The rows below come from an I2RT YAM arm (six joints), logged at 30 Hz.
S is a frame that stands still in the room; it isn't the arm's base.
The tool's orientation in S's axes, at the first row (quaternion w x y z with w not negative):
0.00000 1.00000 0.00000 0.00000
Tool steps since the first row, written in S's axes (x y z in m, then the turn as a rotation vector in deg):
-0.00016 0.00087 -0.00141 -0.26 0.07 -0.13
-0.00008 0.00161 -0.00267 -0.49 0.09 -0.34
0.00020 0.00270 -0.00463 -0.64 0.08 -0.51
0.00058 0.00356 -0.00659 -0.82 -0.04 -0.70
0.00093 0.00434 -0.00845 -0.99 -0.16 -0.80
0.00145 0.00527 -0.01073 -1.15 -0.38 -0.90
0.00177 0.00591 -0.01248 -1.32 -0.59 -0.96
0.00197 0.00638 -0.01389 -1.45 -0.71 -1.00
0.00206 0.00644 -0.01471 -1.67 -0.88 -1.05
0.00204 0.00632 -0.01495 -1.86 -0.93 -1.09
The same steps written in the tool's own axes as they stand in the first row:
-0.00016 -0.00087 0.00141 -0.26 -0.07 0.13
-0.00008 -0.00161 0.00267 -0.49 -0.09 0.34
0.00020 -0.00270 0.00463 -0.64 -0.08 0.51
0.00058 -0.00356 0.00659 -0.82 0.04 0.70
0.00093 -0.00434 0.00845 -0.99 0.16 0.80
0.00145 -0.00527 0.01073 -1.15 0.38 0.90
0.00177 -0.00591 0.01248 -1.32 0.59 0.96
0.00197 -0.00638 0.01389 -1.45 0.71 1.00
0.00206 -0.00644 0.01471 -1.67 0.88 1.05
0.00204 -0.00632 0.01495 -1.86 0.93 1.09

